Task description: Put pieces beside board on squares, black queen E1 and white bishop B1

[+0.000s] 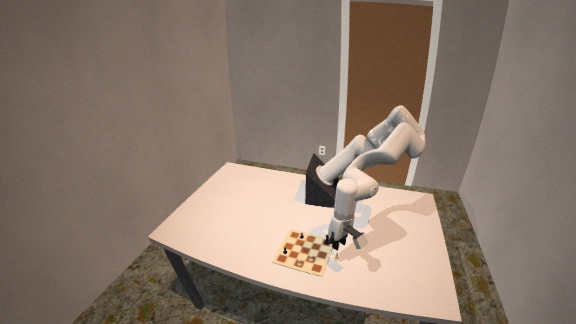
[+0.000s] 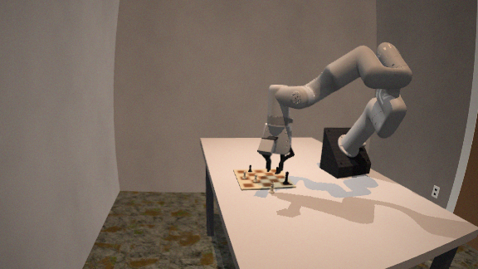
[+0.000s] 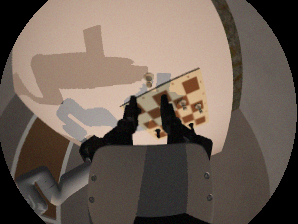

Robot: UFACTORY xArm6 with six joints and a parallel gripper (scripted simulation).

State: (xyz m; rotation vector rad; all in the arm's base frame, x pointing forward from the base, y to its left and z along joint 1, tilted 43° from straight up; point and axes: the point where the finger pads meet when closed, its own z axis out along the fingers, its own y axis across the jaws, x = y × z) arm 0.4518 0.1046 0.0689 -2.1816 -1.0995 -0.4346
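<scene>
Now: hand 80 mm above the white bishop. Also, from my hand: chessboard 20 mm behind, 140 mm to the right, 100 mm below; then black queen 80 mm behind, 50 mm to the right, 70 mm below.
</scene>
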